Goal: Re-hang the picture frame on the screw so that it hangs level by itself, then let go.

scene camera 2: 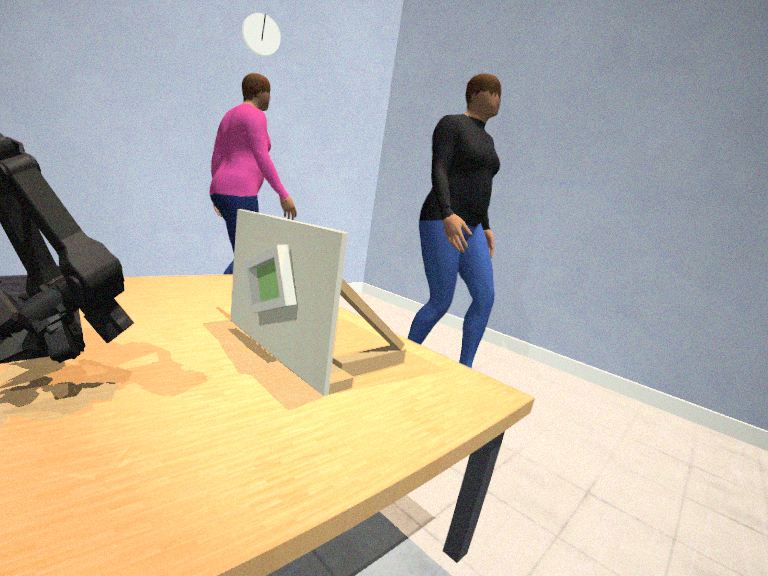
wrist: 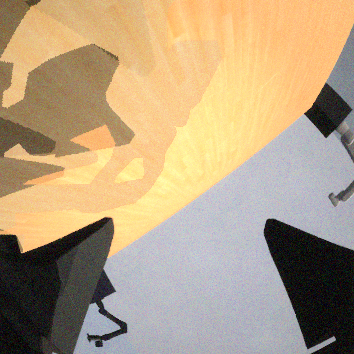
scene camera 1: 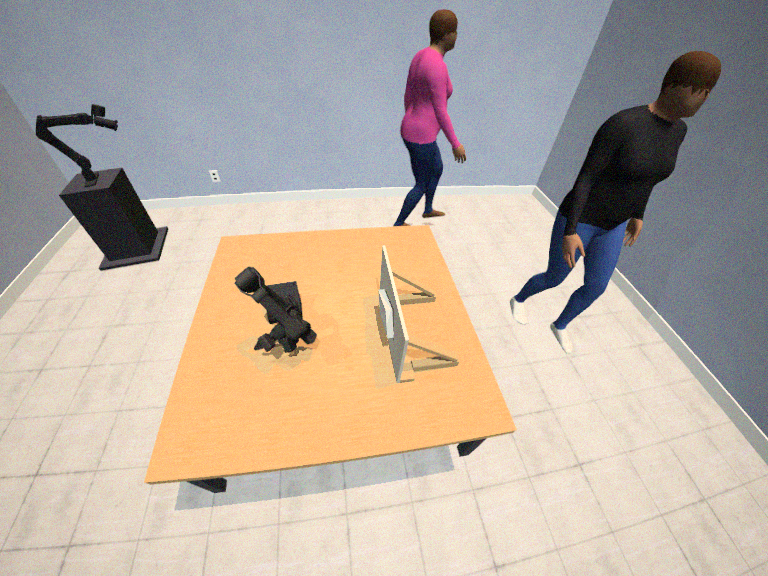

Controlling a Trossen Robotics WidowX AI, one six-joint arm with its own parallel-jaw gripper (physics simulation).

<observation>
same spot on upright board: [scene camera 1: 398,344] = [scene camera 2: 316,290]
</observation>
